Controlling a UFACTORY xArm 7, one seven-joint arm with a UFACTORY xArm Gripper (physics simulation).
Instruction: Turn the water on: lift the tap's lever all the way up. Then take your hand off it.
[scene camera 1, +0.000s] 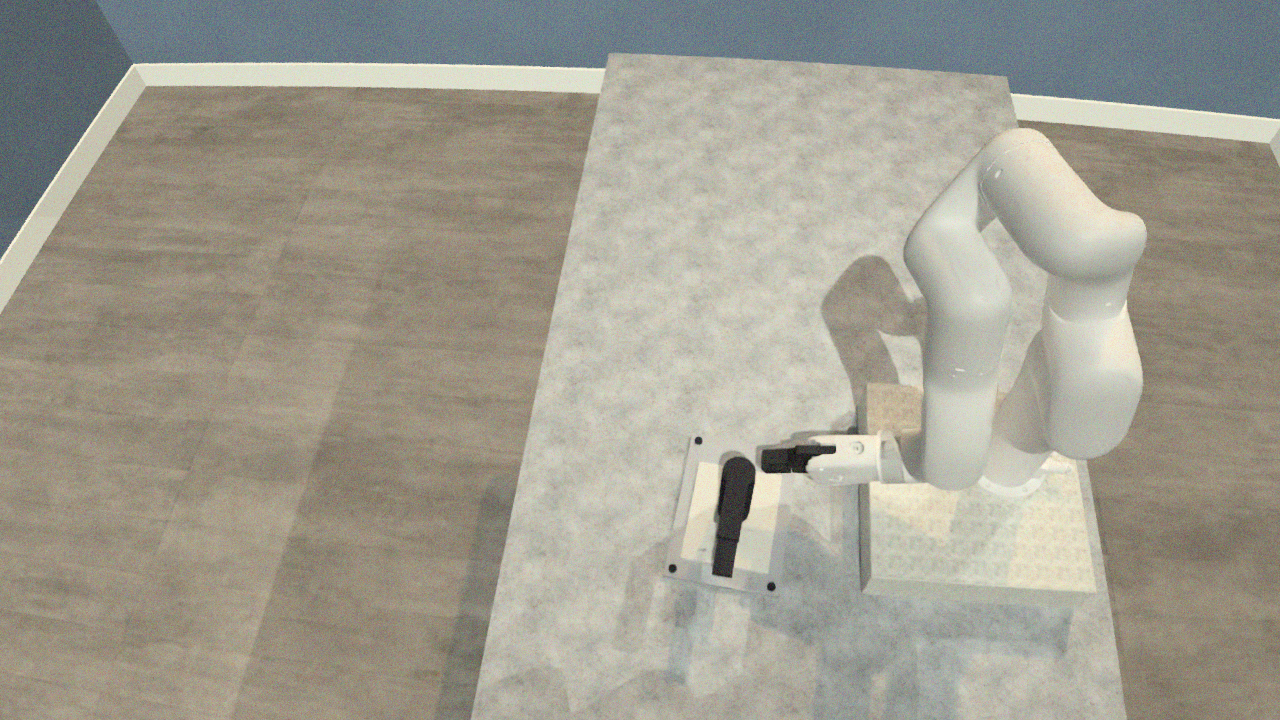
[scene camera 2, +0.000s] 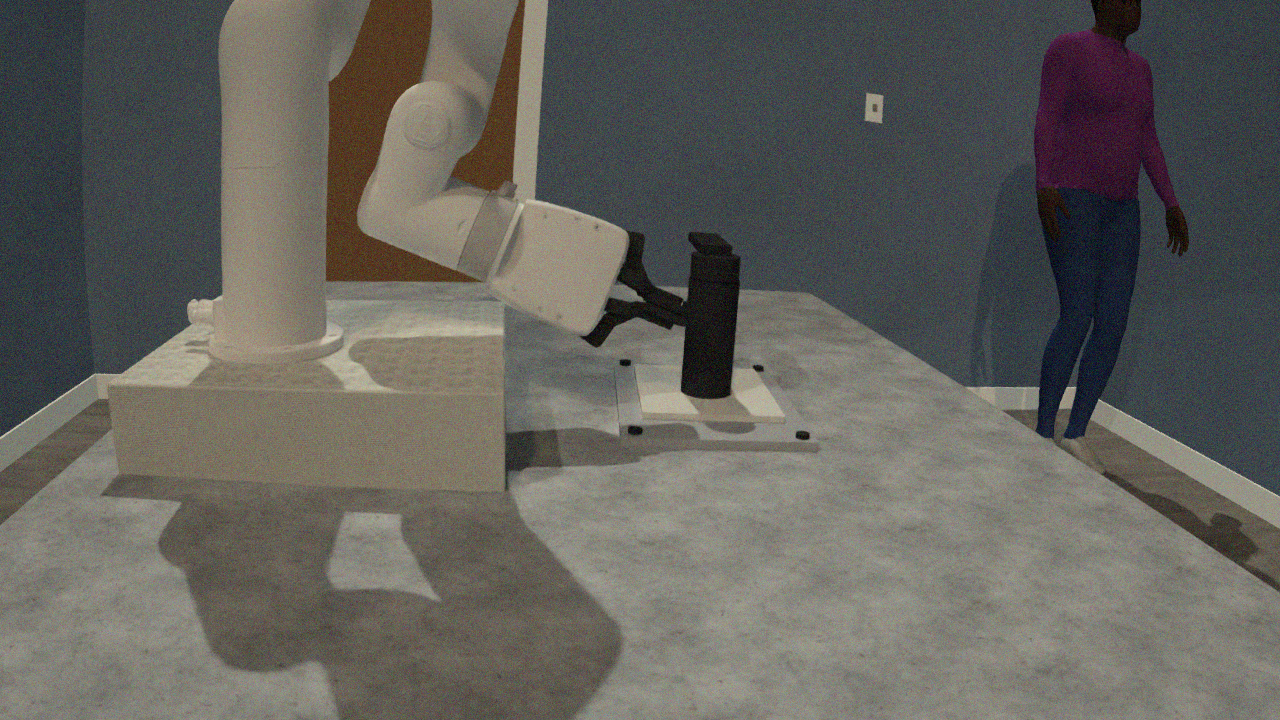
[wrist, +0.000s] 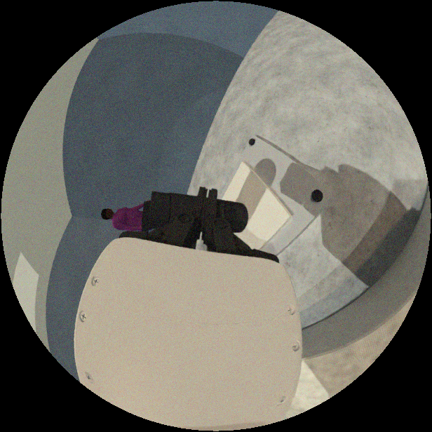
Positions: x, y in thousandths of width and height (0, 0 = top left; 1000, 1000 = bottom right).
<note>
In view: my gripper (scene camera 2: 535, 441), a black tap (scene camera 2: 553, 540) and a grey base plate (scene camera 2: 621, 605).
My gripper also shows in the wrist view (wrist: 478, 464). The grey base plate also shows in scene camera 1 (scene camera 1: 554, 624).
</note>
